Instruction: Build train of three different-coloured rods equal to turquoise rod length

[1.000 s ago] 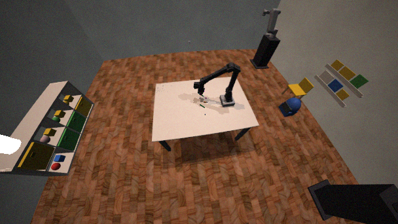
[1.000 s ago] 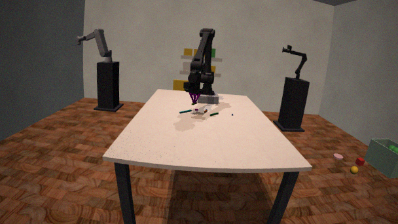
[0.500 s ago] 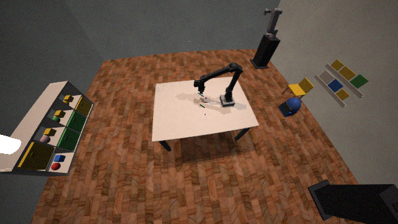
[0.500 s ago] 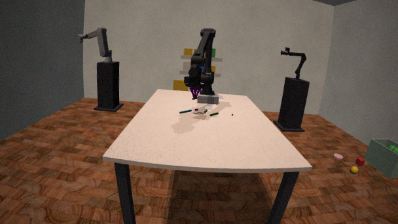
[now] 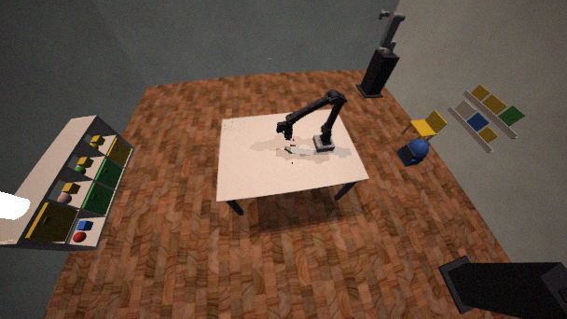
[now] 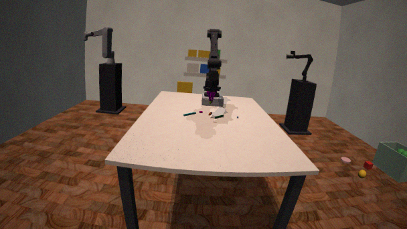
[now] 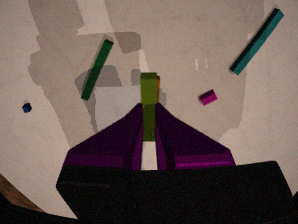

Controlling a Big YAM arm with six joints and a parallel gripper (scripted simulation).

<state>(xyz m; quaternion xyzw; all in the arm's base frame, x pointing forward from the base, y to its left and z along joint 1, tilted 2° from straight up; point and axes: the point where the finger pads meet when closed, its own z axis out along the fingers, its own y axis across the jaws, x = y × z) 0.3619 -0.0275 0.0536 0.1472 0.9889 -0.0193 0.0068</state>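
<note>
Now: the orange rod 40 mm behind my hand, 10 mm to the left of it and 100 mm below it. Round my hand: magenta rod: 70 mm behind, 60 mm to the right, 100 mm below; then lime rod: 10 mm below; then green rod: 10 mm ahead, 60 mm to the left, 100 mm below.
</note>
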